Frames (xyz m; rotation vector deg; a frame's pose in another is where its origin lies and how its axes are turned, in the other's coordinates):
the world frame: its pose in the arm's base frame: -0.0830 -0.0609 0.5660 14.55 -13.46 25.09
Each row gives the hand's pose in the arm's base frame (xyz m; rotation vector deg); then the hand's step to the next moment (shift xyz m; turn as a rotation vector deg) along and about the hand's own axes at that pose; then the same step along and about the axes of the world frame.
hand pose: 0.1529 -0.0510 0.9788 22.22 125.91 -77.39
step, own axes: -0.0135 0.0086 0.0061 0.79 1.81 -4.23
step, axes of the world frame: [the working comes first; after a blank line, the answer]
step, axes of the arm's base frame: 0.0171 -0.0011 -0.0008 -0.95 4.56 -0.25

0.0144 -0.0087 -0.0034 0.85 4.37 -1.40
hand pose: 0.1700 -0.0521 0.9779 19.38 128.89 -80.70
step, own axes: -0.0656 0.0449 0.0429 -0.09 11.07 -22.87
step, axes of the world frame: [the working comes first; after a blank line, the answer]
step, axes of the arm's base frame: 0.0871 -0.0161 -0.0178 -0.83 25.39 -0.17

0.0654 -0.0562 -0.0268 9.03 22.56 -7.41
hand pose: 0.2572 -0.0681 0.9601 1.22 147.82 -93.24
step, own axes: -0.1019 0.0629 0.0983 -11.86 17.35 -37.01
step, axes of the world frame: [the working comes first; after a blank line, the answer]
step, axes of the arm's base frame: 0.1121 -0.0577 -0.0901 10.28 41.28 1.22

0.0514 -0.1175 -0.0869 25.34 31.79 -12.60
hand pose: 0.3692 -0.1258 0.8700 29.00 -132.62 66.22
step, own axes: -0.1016 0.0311 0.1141 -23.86 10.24 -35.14
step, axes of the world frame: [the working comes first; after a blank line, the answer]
step, axes of the arm's base frame: 0.0350 -0.0647 -0.1375 23.21 36.95 -2.26

-0.0323 -0.0984 -0.1166 34.07 21.59 -16.80
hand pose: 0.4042 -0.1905 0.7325 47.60 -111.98 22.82
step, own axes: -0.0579 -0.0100 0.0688 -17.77 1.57 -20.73
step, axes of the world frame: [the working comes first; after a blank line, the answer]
step, axes of the arm's base frame: -0.0183 -0.0245 -0.0851 18.00 20.02 -4.79

-0.0492 -0.0296 -0.0699 22.25 8.61 -13.37
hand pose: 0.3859 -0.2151 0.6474 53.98 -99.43 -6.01
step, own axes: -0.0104 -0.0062 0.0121 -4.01 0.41 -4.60
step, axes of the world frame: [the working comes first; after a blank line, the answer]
step, axes of the arm's base frame: -0.0060 -0.0021 -0.0159 3.97 4.53 -1.08

-0.0105 -0.0022 -0.0133 4.94 1.99 -3.01
